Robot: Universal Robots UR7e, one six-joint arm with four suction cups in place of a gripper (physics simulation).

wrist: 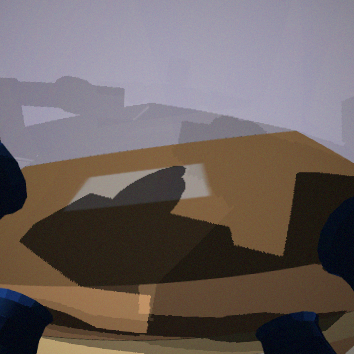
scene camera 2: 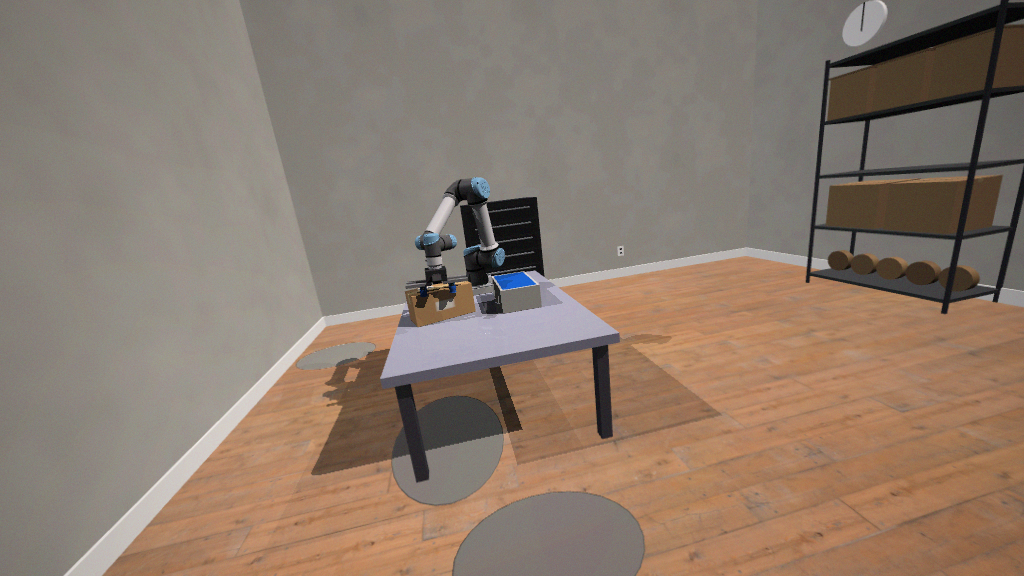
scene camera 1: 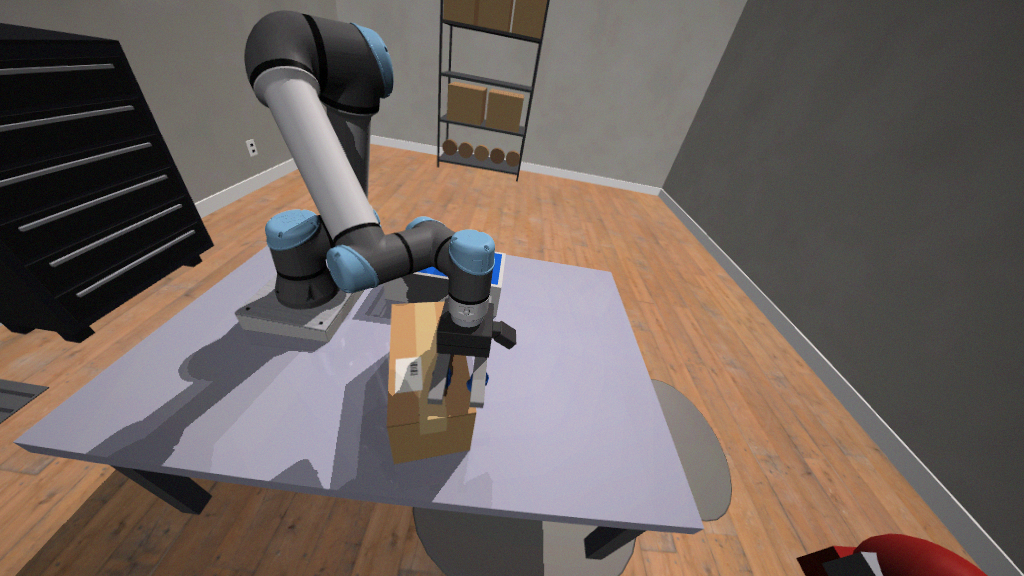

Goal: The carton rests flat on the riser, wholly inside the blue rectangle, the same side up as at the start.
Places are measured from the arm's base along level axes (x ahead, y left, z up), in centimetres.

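Pixels of known places: hand at its tool point: (wrist: pixel 166 269) (scene camera 2: pixel 438 292) (scene camera 1: pixel 464 358); arm's base at its link origin: (scene camera 2: pixel 477 281) (scene camera 1: pixel 308 290).
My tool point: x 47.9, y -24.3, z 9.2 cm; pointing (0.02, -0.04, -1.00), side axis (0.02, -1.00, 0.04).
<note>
For each thing: its top centre in the pictures, then the offset to it from my tool point. Level surfaces: height alone.
- brown carton at its top centre: (scene camera 1: pixel 428 350) (scene camera 2: pixel 438 287) dy +0.2, dx -7.8, dz +0.9 cm
- grey table at its surface level: dz -14.7 cm
- riser at its top centre: (scene camera 1: pixel 449 260) (scene camera 2: pixel 513 280) dy +40.7, dx -10.5, dz -2.7 cm
- blue rectangle at its top centre: (scene camera 1: pixel 449 260) (scene camera 2: pixel 513 280) dy +40.7, dx -10.5, dz -2.7 cm
The brown carton (scene camera 1: pixel 418 372) (scene camera 2: pixel 445 306) (wrist: pixel 253 165) lies flat on the grey table (scene camera 1: pixel 573 372) (scene camera 2: pixel 501 336), white label up, its long side running toward scene camera 1. My suction gripper (scene camera 1: pixel 454 393) (scene camera 2: pixel 437 288) is right down at the carton's top, over its right half, with suction off. I cannot tell whether the cups touch it. In the wrist view the dark blue cups (wrist: pixel 21 323) frame the carton top closely. The riser (scene camera 2: pixel 519 297) with the blue rectangle (scene camera 2: pixel 513 280) (scene camera 1: pixel 496 269) stands behind the carton, mostly hidden by the arm in scene camera 1.
The arm's base (scene camera 1: pixel 301 286) is bolted to the table's back left. A black drawer cabinet (scene camera 1: pixel 86 178) (scene camera 2: pixel 512 229) stands behind the table. A shelf rack (scene camera 1: pixel 439 86) (scene camera 2: pixel 816 178) with boxes stands by the far wall. A red object (scene camera 1: pixel 902 554) lies on the floor.
</note>
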